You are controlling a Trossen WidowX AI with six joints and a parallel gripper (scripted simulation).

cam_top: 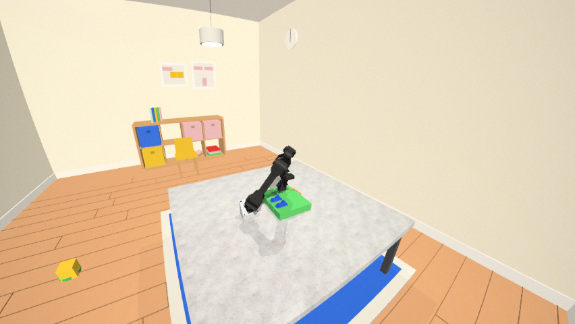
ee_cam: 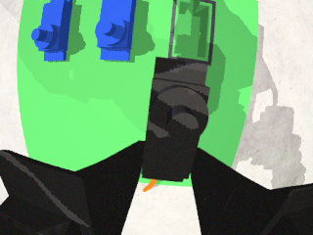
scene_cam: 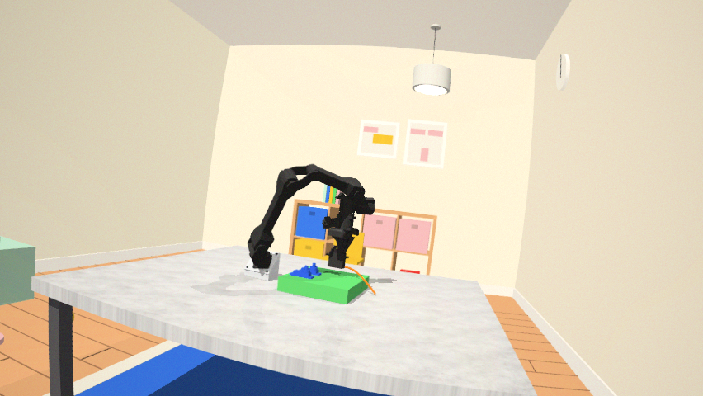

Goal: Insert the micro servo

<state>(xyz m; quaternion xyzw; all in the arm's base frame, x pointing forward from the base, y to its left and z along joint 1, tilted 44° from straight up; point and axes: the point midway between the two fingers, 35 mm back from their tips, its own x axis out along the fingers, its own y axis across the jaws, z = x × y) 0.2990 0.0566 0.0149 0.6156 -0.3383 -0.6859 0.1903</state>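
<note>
Right now my gripper tip is 10 cm above the green deck, 6 cm to the left of it and 1 cm short of it.
</note>
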